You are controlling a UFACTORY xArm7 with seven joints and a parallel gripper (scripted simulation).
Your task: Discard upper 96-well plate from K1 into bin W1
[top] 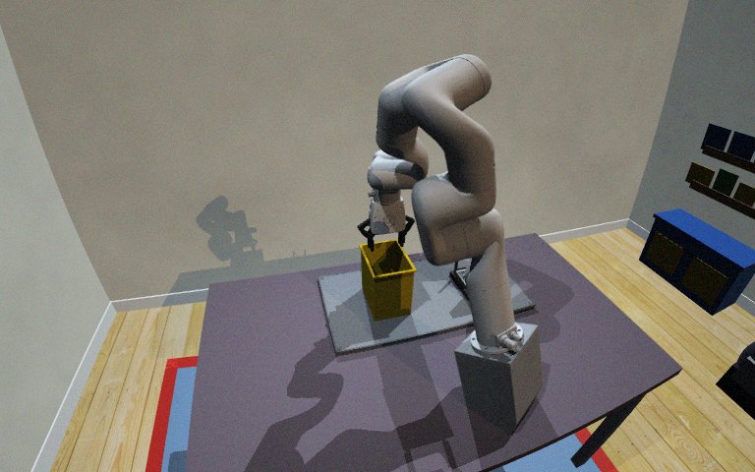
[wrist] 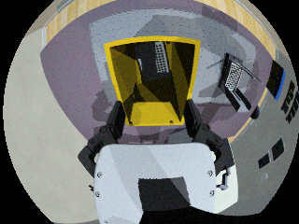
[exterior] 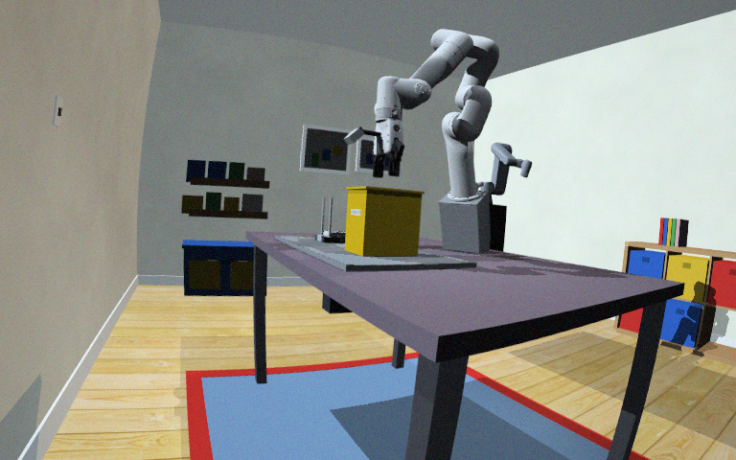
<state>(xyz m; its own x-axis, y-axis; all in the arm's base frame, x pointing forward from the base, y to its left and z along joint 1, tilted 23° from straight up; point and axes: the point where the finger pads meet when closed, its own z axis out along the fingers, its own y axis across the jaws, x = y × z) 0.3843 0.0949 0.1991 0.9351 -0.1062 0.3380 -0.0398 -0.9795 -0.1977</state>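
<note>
The yellow plastics bin W1 lies 140 mm below my hand.
</note>
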